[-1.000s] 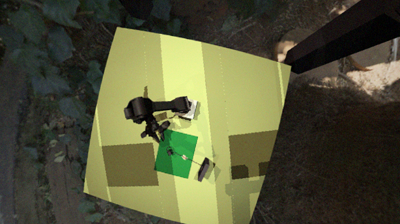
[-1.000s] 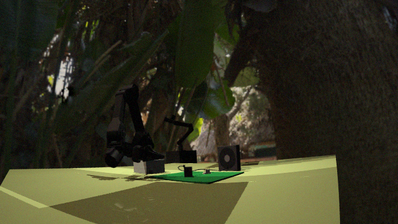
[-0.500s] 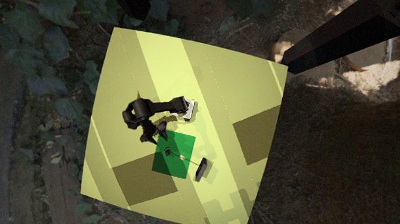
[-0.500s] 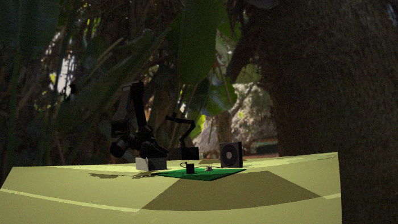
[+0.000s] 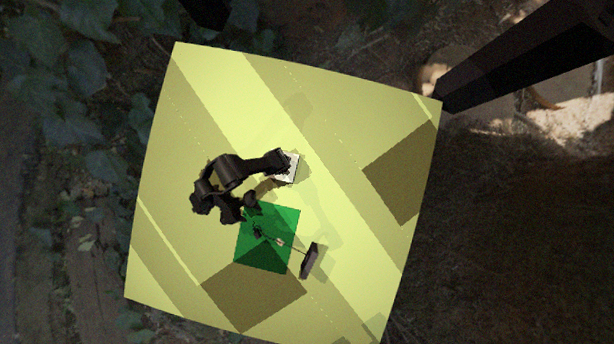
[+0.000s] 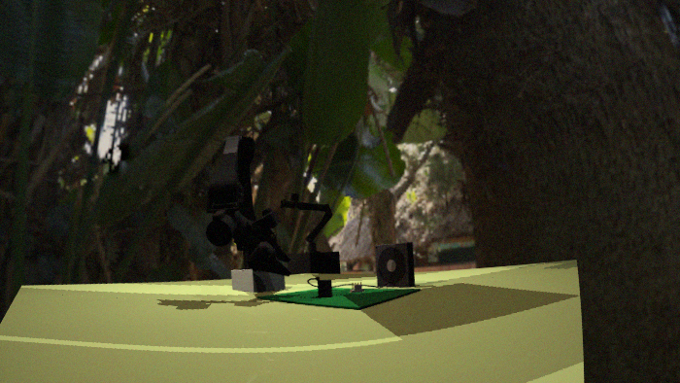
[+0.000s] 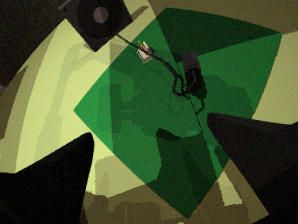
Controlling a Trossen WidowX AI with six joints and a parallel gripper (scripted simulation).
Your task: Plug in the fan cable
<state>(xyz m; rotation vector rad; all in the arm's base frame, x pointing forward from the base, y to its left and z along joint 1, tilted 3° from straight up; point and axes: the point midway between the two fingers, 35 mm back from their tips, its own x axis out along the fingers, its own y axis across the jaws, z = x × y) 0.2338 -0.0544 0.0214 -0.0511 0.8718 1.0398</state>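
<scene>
Now: the dark plug 90 mm ahead of my gripper tip, 30 mm to the left of it and 50 mm below it. Also, from my gripper tip: four-pin header: 90 mm ahead, 140 mm to the left, 70 mm below; then black fan: 100 mm ahead, 260 mm to the left, 10 mm below; then green board: 90 mm ahead, 70 mm to the left, 90 mm below.
</scene>
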